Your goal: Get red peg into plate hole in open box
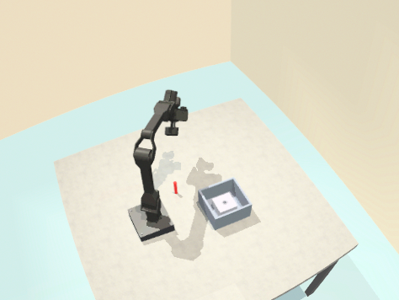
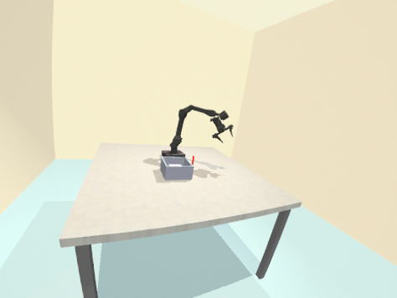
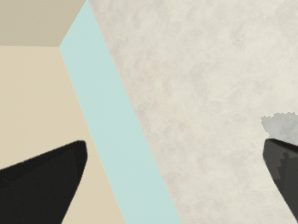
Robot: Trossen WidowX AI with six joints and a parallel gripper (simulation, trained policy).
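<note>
Right now my gripper tip is 23 cm to the left of the red peg, 22 cm above it and 11 cm past it. From my gripper tip the other things lie so: grey box (42 cm to the right, 23 cm below, 7 cm ahead).
</note>
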